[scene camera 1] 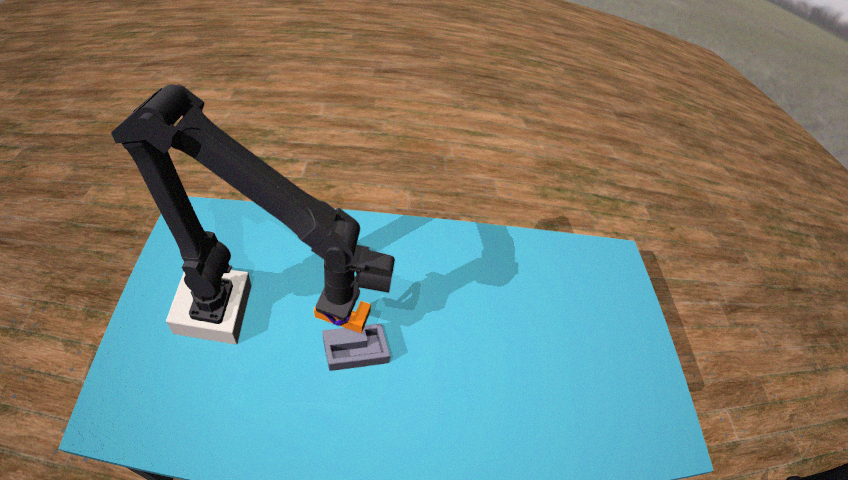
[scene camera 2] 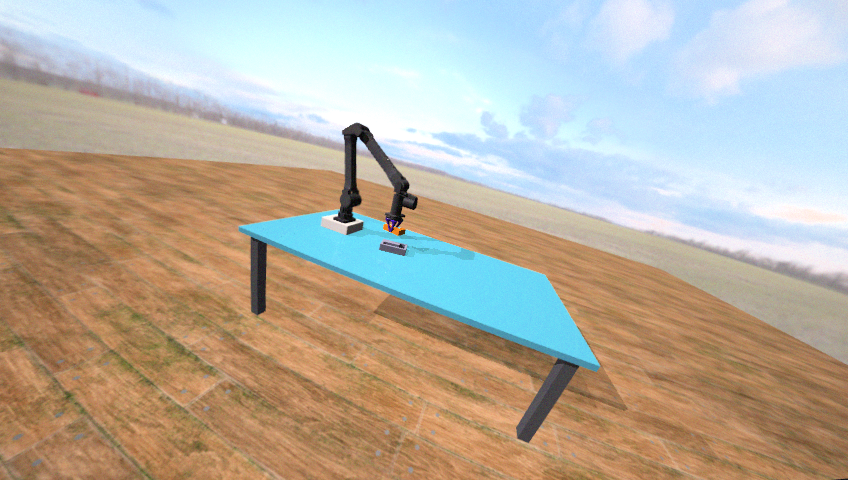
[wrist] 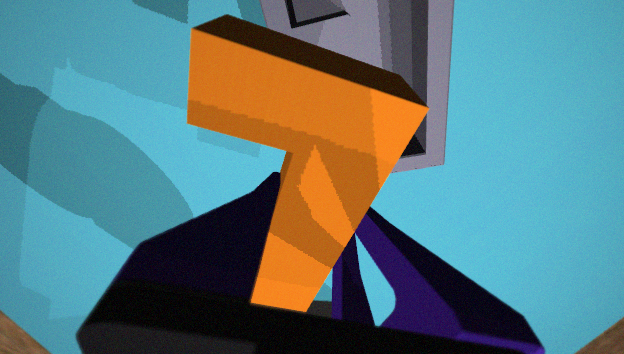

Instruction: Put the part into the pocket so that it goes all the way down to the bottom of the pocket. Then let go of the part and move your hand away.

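Seen in the pictures: gripper, fingertip midpoint: (scene camera 1: 339, 318) (scene camera 2: 391, 231) (wrist: 309, 192); arm's base at its link origin: (scene camera 1: 211, 301) (scene camera 2: 344, 220).
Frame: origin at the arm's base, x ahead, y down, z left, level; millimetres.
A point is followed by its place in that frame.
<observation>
My gripper (scene camera 1: 338, 321) {x 319, y -36, z -18 mm} (scene camera 2: 391, 229) {x 319, y -36, z -18 mm} (wrist: 309, 192) {x 319, y -36, z -18 mm} is shut on the orange L-shaped part (scene camera 1: 360, 317) {x 366, y -63, z -26 mm} (scene camera 2: 398, 231) {x 367, y -56, z -45 mm} (wrist: 300, 100) {x 370, y -64, z -14 mm} and holds it above the table. In the wrist view the long leg of the part runs back between the purple fingers, and its wide end points to the upper left. The grey block (scene camera 1: 357, 363) {x 367, y 35, z -86 mm} (scene camera 2: 392, 249) {x 371, y 36, z -85 mm} (wrist: 438, 100) {x 347, y 21, z -86 mm} lies on the table, and its L-shaped pocket (scene camera 1: 376, 340) {x 406, y 52, z -10 mm} faces up. In scene camera 1 the part shows at the block's back edge, turned relative to the pocket. In the wrist view the part hides some of the block and pocket.
The blue table (scene camera 1: 505, 380) {x 714, y 57, z -93 mm} (scene camera 2: 464, 285) {x 780, y 57, z -147 mm} carries the block and the white base (scene camera 1: 178, 314) {x -76, y 0, z -54 mm} (scene camera 2: 342, 225) {x 42, y 8, z -75 mm} of the arm, which stands left of the block. The arm's shadow falls on the table to the right of the gripper. A wooden floor (scene camera 1: 416, 89) (scene camera 2: 178, 333) surrounds the table.
</observation>
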